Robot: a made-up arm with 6 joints.
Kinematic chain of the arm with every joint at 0, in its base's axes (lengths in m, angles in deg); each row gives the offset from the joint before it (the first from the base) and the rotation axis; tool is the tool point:
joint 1: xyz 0 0 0.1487 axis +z
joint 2: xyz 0 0 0 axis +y
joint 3: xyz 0 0 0.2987 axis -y
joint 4: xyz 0 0 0 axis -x
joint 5: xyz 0.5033 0 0 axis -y
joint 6: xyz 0 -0.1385 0 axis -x
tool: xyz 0 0 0
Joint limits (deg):
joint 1: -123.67..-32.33
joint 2: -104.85..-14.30
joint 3: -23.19..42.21
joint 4: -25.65..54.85
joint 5: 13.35..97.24
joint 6: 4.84..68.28
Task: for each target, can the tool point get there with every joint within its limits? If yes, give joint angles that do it. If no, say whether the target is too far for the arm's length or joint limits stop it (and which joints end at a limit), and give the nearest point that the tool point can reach.
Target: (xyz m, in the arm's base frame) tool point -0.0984 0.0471 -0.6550
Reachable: no: joint limits stop it (at a limit: joint 1, joint 2, joint 3, joint 4) | nearest point -0.3335 -0.2755 0.3011 | short by 1.036 m
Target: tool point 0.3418 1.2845 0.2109
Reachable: no: too far | nearest point 0.1998 0.7507 0.2508 | short by 0.554 m
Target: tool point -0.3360 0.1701 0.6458
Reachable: yes | joints -47.44 -90.94 9.78 -16.99 69.15 19.82
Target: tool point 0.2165 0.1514 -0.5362
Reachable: no: joint limits stop it (at a limit: joint 1, joint 2, joint 3, joint 4) | nearest point 0.3620 0.6873 0.2508 | short by 0.963 m
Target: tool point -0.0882 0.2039 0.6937
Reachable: yes | joints -104.78 -79.28 -4.99 7.51 68.28 59.86
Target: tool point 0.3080 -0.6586 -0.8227
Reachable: no: too far | nearest point 0.1833 -0.3919 0.3011 | short by 1.162 m
